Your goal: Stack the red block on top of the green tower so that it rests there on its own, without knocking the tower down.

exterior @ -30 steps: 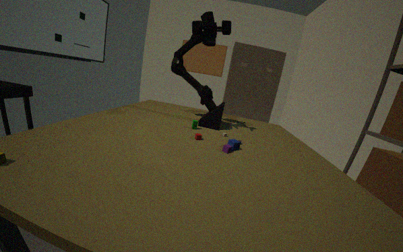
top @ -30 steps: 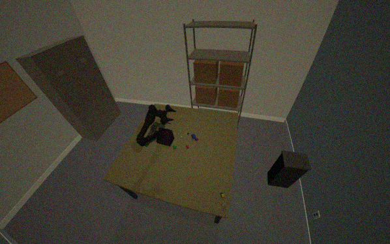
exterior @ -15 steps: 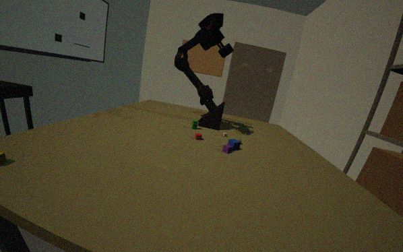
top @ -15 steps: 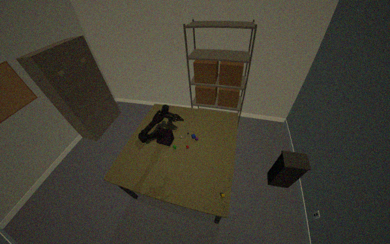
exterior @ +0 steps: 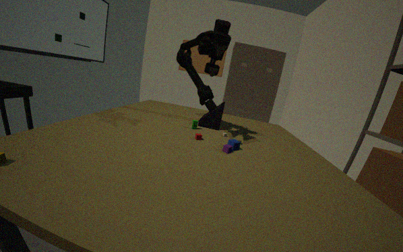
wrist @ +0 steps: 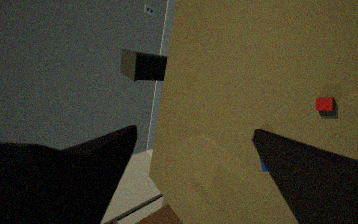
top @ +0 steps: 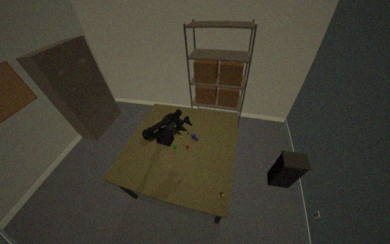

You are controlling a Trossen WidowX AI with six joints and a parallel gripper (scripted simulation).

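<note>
The red block lies 300 mm below my gripper tip, 40 mm behind it and 10 mm to the right of it. Also, from my gripper tip: small white block: 310 mm below, 150 mm behind, 130 mm to the left; then purple block: 300 mm below, 110 mm to the left, 40 mm ahead; then blue block: 300 mm below, 140 mm to the left.
</note>
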